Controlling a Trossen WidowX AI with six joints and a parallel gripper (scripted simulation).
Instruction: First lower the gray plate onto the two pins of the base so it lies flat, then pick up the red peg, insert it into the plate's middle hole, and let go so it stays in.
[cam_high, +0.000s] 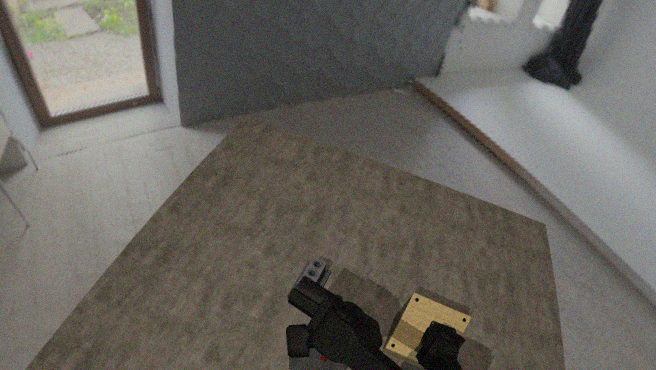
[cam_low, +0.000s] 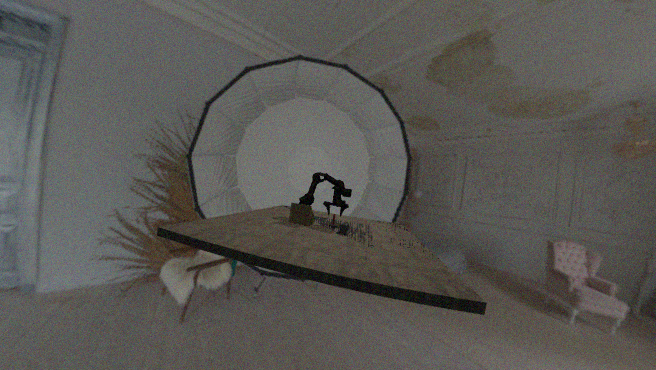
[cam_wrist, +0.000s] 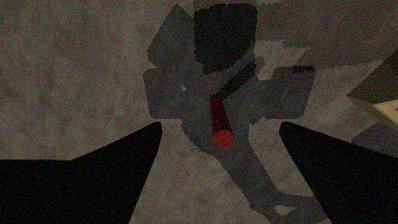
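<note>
The red peg is 3 cm below my gripper tip. Also, from my gripper tip: gray plate (11 cm ahead, 17 cm to the right, 2 cm below).
</note>
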